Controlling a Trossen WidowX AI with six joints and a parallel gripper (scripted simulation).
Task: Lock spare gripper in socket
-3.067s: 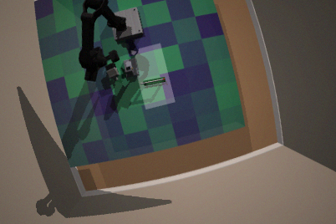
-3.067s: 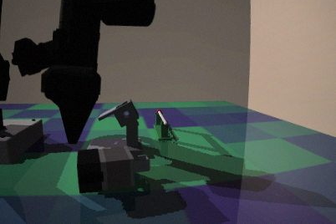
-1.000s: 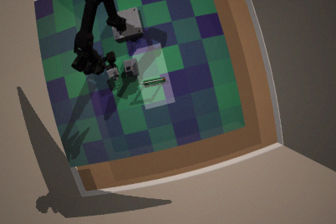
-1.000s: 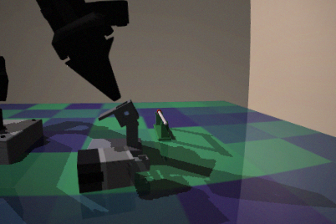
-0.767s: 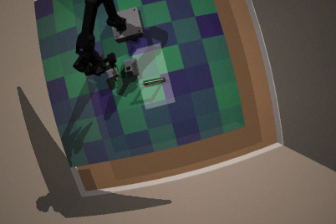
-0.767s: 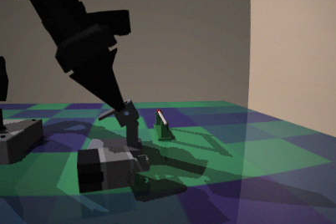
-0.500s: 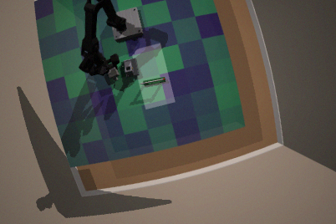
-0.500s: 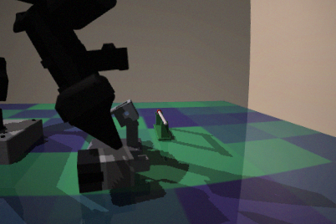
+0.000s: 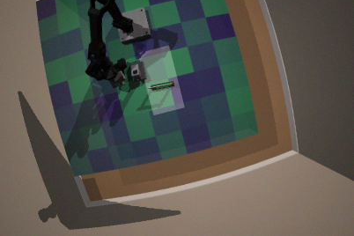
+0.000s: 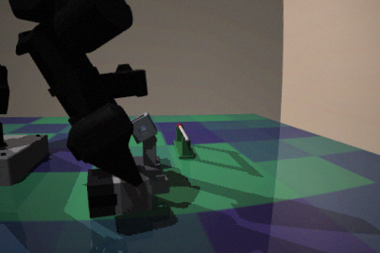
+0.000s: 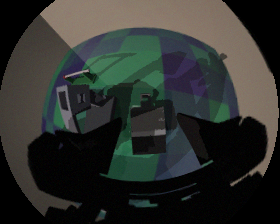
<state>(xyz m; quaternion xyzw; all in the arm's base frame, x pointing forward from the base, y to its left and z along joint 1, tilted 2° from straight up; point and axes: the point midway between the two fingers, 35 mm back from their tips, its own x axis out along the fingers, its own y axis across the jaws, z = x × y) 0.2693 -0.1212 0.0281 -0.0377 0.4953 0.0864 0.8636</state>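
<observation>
My gripper tip is 10 mm past the spare gripper and 30 mm above it. Round my gripper tip: grey mount 120 mm to the left; small green bracket 110 mm ahead, 250 mm to the left, 30 mm below.
</observation>
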